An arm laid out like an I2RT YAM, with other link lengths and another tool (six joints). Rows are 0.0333 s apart.
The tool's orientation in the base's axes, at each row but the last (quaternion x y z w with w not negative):
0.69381, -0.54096, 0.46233, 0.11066
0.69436, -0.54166, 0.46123, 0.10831
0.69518, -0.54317, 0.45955, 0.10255
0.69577, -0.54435, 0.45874, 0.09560
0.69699, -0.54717, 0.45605, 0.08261
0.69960, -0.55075, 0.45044, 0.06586
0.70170, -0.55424, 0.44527, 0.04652
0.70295, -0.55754, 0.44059, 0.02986
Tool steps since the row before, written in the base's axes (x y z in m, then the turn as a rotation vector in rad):
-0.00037, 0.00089, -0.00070, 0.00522, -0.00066, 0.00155
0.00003, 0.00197, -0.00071, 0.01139, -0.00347, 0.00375
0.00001, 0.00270, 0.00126, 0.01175, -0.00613, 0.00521
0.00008, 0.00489, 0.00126, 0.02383, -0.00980, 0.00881
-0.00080, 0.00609, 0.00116, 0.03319, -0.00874, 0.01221
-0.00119, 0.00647, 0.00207, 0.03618, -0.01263, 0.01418
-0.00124, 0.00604, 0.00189, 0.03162, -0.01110, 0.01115
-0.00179, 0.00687, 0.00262, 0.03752, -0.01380, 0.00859
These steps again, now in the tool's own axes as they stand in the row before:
-0.00111, 0.00021, -0.00039, 0.00154, -0.00473, 0.00231
-0.00182, -0.00055, -0.00087, 0.00497, -0.00966, 0.00615
-0.00084, -0.00151, -0.00243, 0.00781, -0.00946, 0.00723
-0.00234, -0.00243, -0.00376, 0.01278, -0.01956, 0.01399
-0.00333, -0.00214, -0.00484, 0.01438, -0.02912, 0.01650
-0.00313, -0.00234, -0.00568, 0.01850, -0.03090, 0.01931
-0.00316, -0.00210, -0.00522, 0.01537, -0.02645, 0.01765
-0.00348, -0.00231, -0.00631, 0.01569, -0.02906, 0.02411

